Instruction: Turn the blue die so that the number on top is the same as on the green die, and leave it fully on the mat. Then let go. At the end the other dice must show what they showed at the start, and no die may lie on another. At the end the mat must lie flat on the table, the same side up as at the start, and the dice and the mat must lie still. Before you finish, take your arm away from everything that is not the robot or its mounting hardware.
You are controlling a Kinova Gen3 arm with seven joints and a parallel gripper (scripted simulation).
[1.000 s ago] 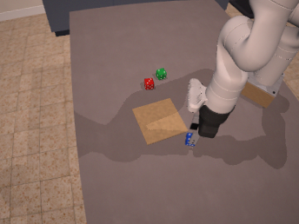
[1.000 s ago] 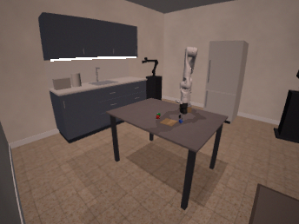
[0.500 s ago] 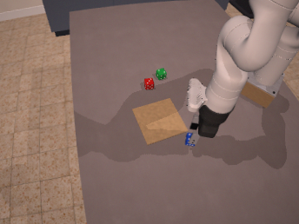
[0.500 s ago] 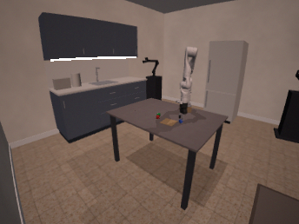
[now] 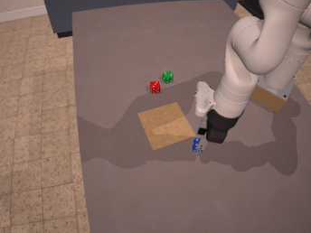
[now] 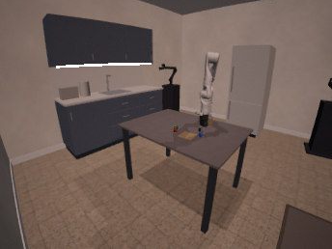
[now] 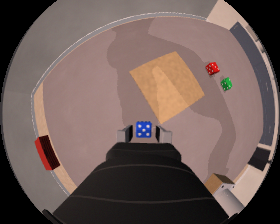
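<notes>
My hand is 40 mm above the blue die. From my hand the other things lie so: red die: 40 mm ahead, 250 mm to the right, 40 mm below; then tan mat: 60 mm ahead, 100 mm to the right, 50 mm below; then green die: 20 mm behind, 280 mm to the right, 40 mm below.
</notes>
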